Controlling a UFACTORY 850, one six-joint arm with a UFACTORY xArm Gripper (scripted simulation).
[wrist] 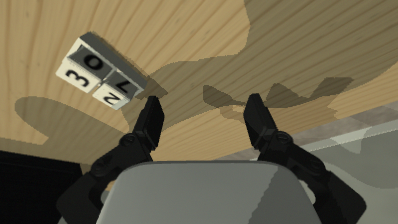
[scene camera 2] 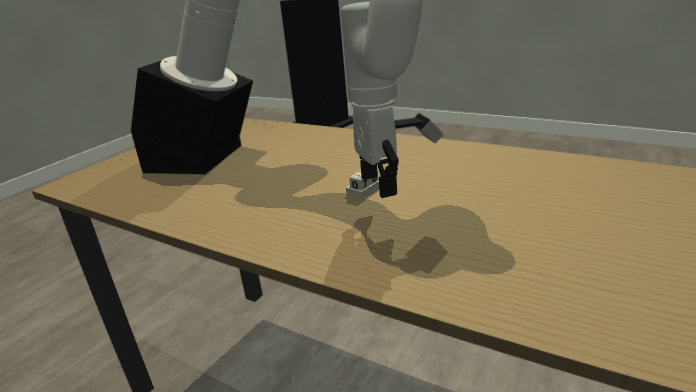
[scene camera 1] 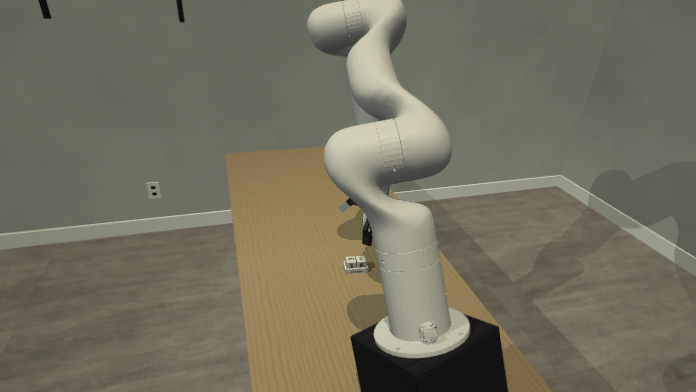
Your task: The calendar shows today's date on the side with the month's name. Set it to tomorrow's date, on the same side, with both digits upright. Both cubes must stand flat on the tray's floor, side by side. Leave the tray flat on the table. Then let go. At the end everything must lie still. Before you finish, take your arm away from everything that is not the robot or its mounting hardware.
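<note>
Scene camera 2 shows my gripper (scene camera 2: 378, 186). The wrist view contains a cube (wrist: 83, 69) and, again, my gripper (wrist: 203, 105).
</note>
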